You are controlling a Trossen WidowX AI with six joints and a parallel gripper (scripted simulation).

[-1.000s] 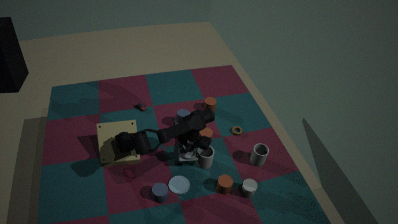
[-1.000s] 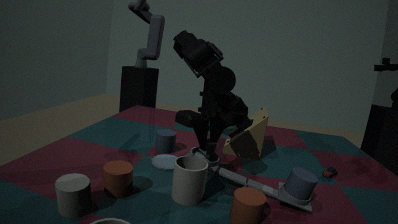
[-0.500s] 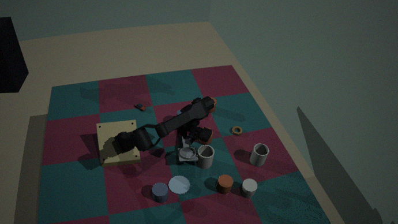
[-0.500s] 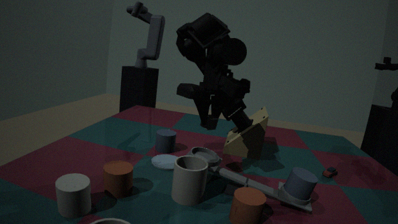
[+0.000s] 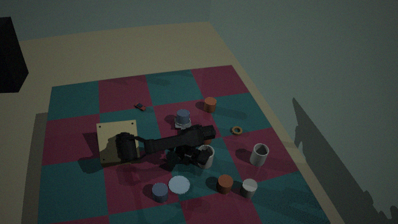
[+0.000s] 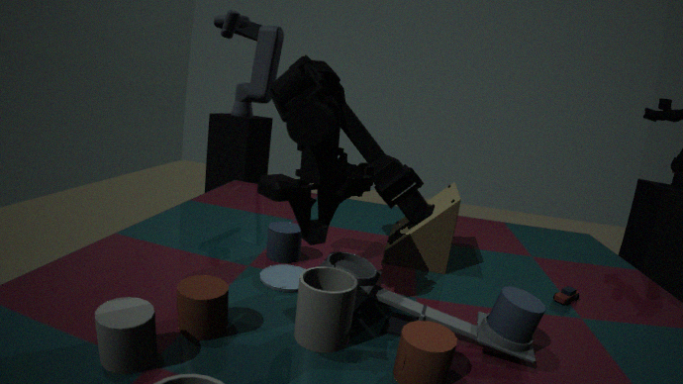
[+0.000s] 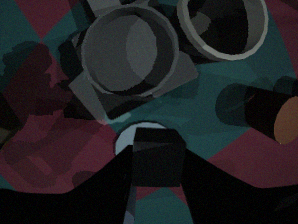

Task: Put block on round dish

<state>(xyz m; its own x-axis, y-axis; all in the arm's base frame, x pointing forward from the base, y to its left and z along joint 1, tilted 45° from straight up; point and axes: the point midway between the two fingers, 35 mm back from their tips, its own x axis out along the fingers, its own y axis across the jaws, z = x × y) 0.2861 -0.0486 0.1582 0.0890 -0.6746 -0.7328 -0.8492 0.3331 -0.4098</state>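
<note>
My gripper tip is 40 mm past the pale round dish, 60 mm to the left of it and 110 mm above it. Also, from my gripper tip: white cylinder 280 mm ahead, 140 mm to the right, 80 mm below; grey block 10 mm above; blue-grey cup 130 mm behind, 130 mm to the right, 80 mm below.
</note>
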